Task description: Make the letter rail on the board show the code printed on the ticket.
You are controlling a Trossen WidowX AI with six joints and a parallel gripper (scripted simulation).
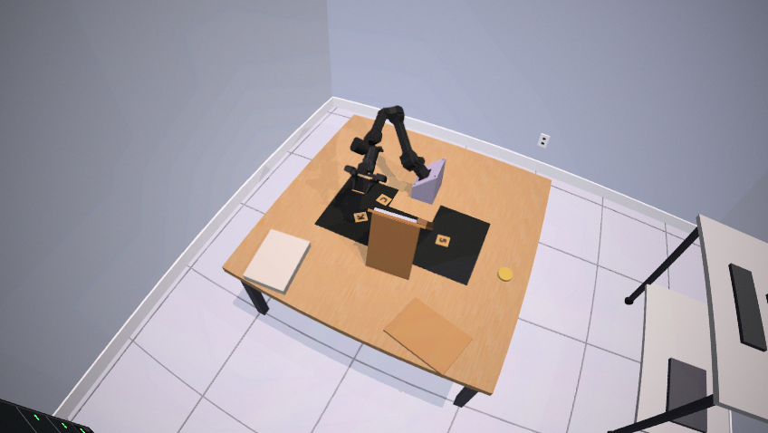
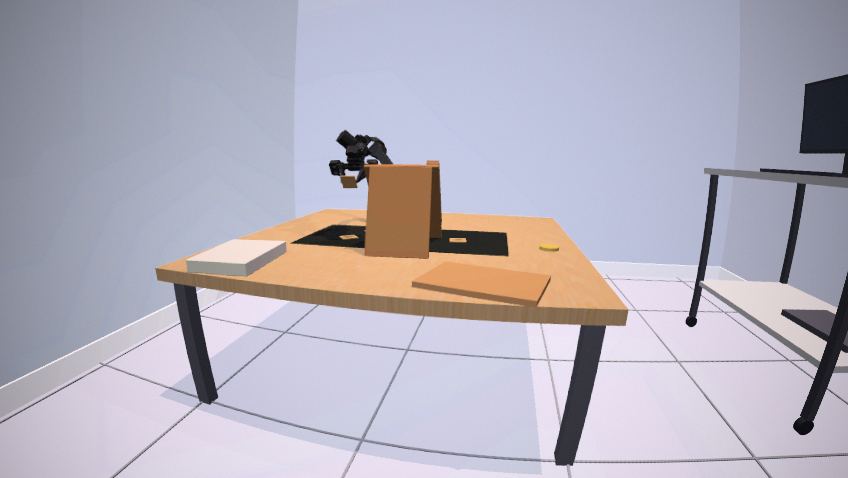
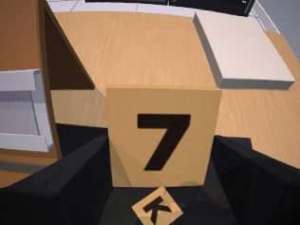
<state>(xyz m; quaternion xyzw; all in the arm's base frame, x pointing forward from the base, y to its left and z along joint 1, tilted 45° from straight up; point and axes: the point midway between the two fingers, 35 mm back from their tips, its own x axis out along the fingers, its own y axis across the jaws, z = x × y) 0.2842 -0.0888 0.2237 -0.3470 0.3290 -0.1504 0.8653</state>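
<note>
Right now the white ticket is 10 mm behind my gripper tip, 240 mm to the left of it and 110 mm below it. From my gripper tip the other things lie so: thin panel 450 mm ahead, 460 mm to the left, 210 mm below; then white slab 340 mm ahead, 270 mm to the right, 190 mm below.
</note>
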